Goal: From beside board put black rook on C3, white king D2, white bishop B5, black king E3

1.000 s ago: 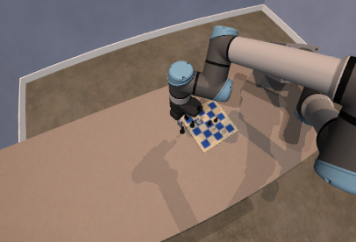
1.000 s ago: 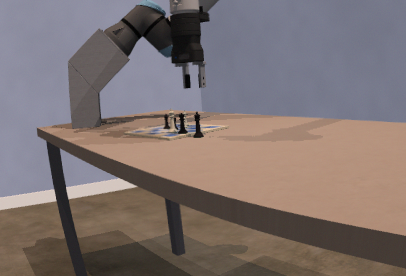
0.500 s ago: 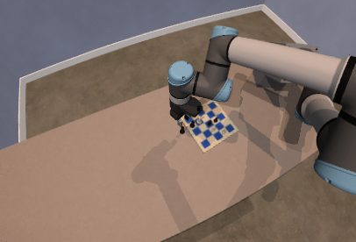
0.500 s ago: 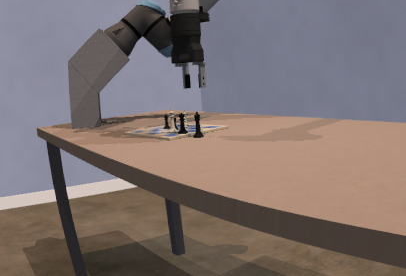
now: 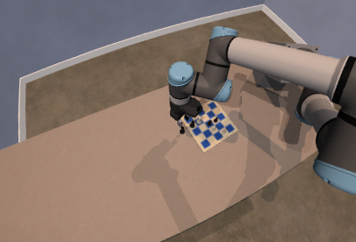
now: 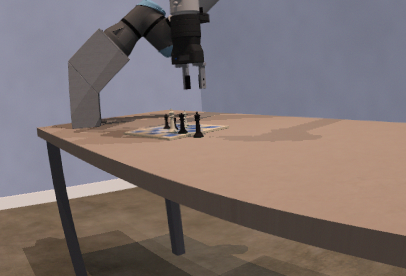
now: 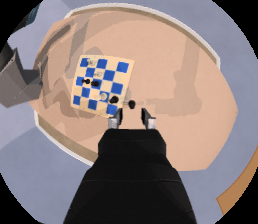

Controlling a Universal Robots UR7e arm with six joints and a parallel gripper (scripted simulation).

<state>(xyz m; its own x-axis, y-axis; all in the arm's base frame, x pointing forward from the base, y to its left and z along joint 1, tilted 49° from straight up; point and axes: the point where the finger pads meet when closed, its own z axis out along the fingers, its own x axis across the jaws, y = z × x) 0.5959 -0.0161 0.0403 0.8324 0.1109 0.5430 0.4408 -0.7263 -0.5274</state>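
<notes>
Now: hand 110 mm above the black king. From my hand the other things lie so: white king: 100 mm below, 100 mm behind, 20 mm to the right; then chessboard: 140 mm below, 140 mm behind, 10 mm to the left; then white bishop: 200 mm behind, 110 mm below, 70 mm to the left.
</notes>
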